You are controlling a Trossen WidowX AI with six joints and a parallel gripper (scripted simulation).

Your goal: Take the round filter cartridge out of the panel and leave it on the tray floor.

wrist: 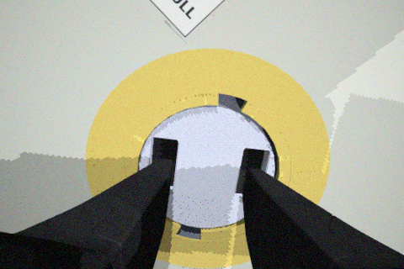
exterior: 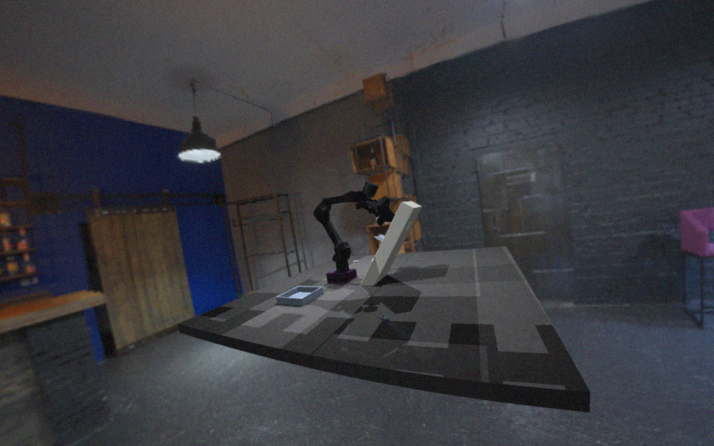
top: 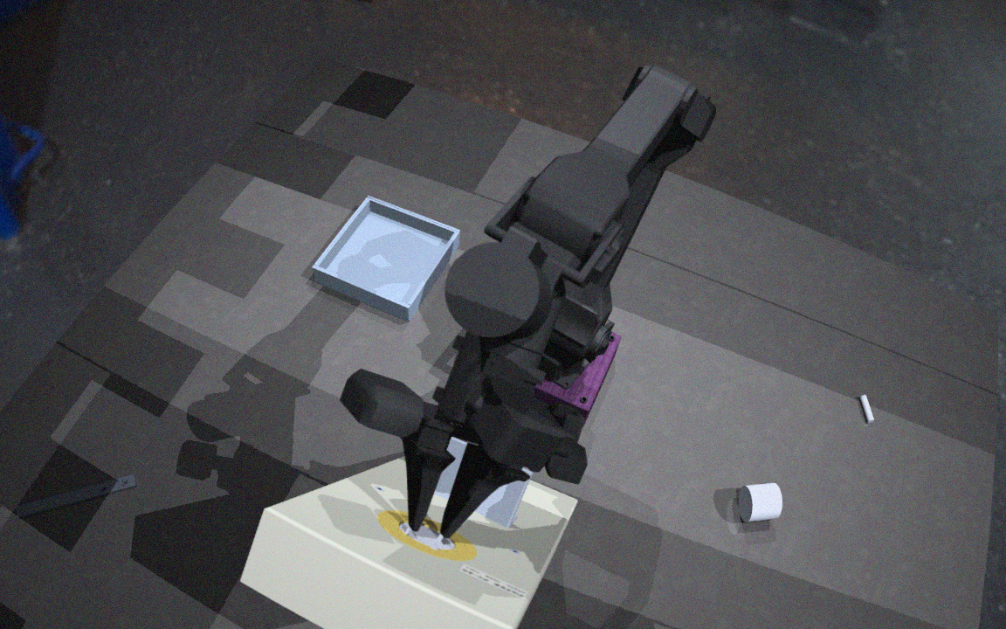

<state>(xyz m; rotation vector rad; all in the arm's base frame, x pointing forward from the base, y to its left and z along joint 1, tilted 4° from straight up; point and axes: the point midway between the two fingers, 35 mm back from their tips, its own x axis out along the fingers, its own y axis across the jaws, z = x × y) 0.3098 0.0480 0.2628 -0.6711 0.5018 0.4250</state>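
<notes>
The round filter cartridge lies 2 cm ahead of my gripper tip and 1 cm below it. Also, from my gripper tip: small white stick 56 cm behind, 31 cm to the left, 29 cm below; then light blue tray 35 cm behind, 36 cm to the right, 28 cm below.
</notes>
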